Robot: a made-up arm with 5 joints. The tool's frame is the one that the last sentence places.
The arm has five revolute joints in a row. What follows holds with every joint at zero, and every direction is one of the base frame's.
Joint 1 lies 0.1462 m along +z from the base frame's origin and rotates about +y.
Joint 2 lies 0.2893 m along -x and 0.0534 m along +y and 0.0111 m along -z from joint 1 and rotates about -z.
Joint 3 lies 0.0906 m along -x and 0.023 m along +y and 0.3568 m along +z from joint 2 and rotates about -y.
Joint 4 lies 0.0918 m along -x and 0.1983 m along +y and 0.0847 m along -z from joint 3 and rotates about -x.
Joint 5 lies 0.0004 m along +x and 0.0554 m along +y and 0.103 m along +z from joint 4 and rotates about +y.
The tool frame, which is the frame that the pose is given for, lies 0.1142 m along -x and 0.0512 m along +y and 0.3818 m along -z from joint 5; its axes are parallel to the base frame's.
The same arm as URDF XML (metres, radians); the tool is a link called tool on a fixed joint. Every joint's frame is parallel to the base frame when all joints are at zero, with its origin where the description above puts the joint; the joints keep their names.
<robot name="arm">
<joint name="tool_joint" type="fixed"><parent link="link5"/><child link="tool"/><origin xyz="-0.1142 0.0512 -0.3818"/></joint>
<joint name="joint 5" type="continuous"><parent link="link4"/><child link="link5"/><origin xyz="0.0004 0.0554 0.1030"/><axis xyz="0 1 0"/></joint>
<joint name="joint 4" type="continuous"><parent link="link3"/><child link="link4"/><origin xyz="-0.0918 0.1983 -0.0847"/><axis xyz="-1 0 0"/></joint>
<joint name="joint 3" type="continuous"><parent link="link2"/><child link="link3"/><origin xyz="-0.0906 0.0230 0.3568"/><axis xyz="0 -1 0"/></joint>
<joint name="joint 2" type="continuous"><parent link="link1"/><child link="link2"/><origin xyz="-0.2893 0.0534 -0.0111"/><axis xyz="0 0 -1"/></joint>
<joint name="joint 1" type="continuous"><parent link="base_link"/><child link="link1"/><origin xyz="0.0000 0.0000 0.1462"/><axis xyz="0 1 0"/></joint>
<link name="base_link"/>
<link name="link1"/>
<link name="link2"/>
<link name="link3"/>
<link name="link4"/>
<link name="link5"/>
<link name="tool"/>
</robot>

